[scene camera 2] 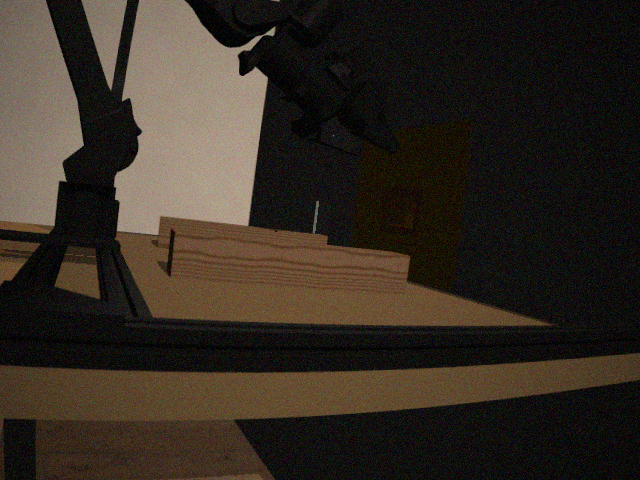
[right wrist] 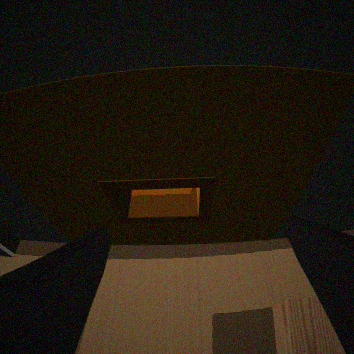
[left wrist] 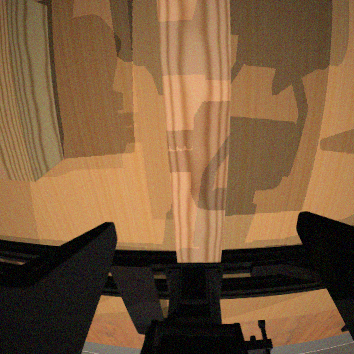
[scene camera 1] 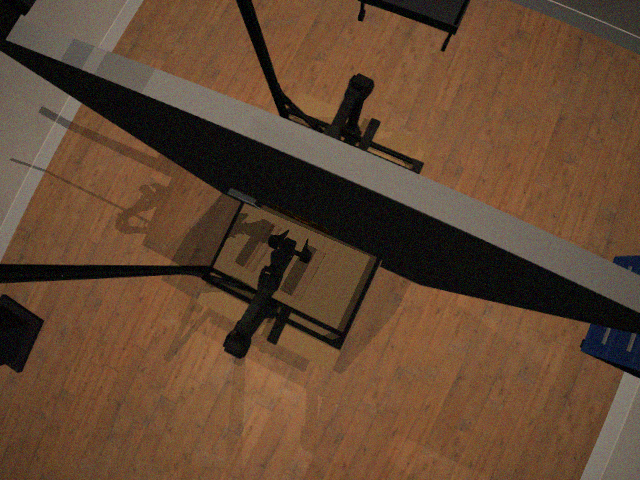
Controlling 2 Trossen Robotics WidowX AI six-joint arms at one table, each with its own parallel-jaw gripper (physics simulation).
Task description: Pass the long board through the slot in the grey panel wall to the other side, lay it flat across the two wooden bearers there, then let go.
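Observation:
The long board [left wrist: 200,100] runs from the top of the left wrist view toward the arm's base, below my left gripper [left wrist: 208,227], which is open with both fingers clear of it. The board does not show in the other views. The grey panel wall [scene camera 1: 310,149] has a yellow panel [scene camera 2: 439,155] [right wrist: 175,120] with the slot [right wrist: 165,204] in it. Two wooden bearers stand side by side in scene camera 2, a near bearer [scene camera 2: 289,260] and a far bearer [scene camera 2: 201,228]. My right gripper [scene camera 1: 296,237] [scene camera 2: 376,147] [right wrist: 199,232] is open and empty above the bearers, facing the slot.
A pale striped wooden block [left wrist: 32,90] stands left of the board in the left wrist view. The right arm's table [scene camera 1: 341,289] abuts the wall's dark face. A thin pale strip [scene camera 2: 316,217] stands behind the bearers. Blue objects [scene camera 1: 617,343] show at the right edge.

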